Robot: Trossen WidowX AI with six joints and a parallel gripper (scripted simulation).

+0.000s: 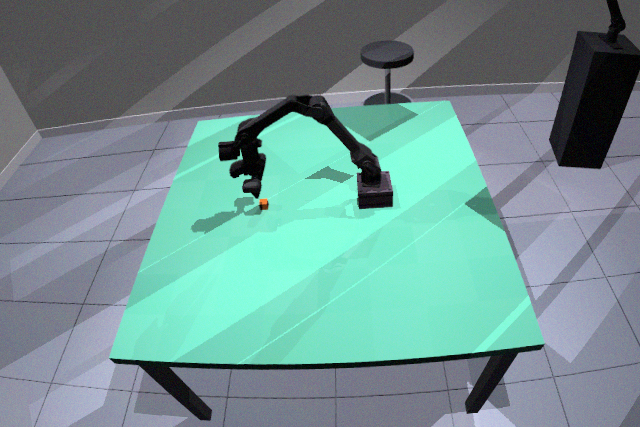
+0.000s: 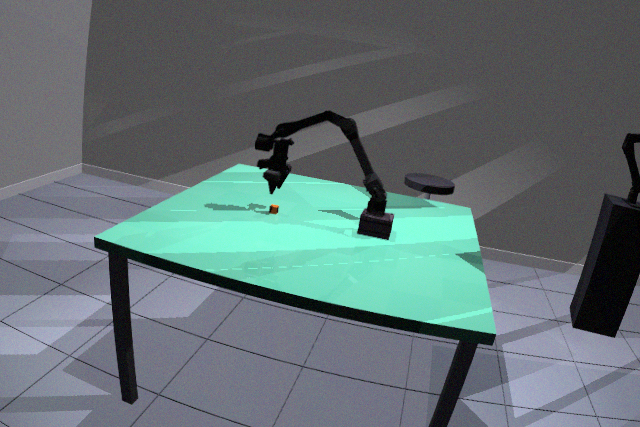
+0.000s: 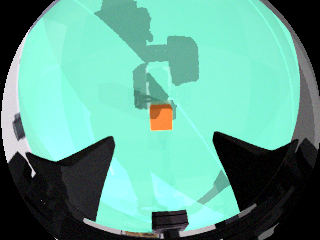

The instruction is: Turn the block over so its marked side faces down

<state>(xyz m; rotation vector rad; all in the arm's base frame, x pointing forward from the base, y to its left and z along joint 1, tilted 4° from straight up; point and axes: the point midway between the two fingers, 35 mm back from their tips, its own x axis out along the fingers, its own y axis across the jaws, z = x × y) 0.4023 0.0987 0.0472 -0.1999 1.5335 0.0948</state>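
Right now the orange block is 8 cm below my gripper tip and 1 cm behind it.
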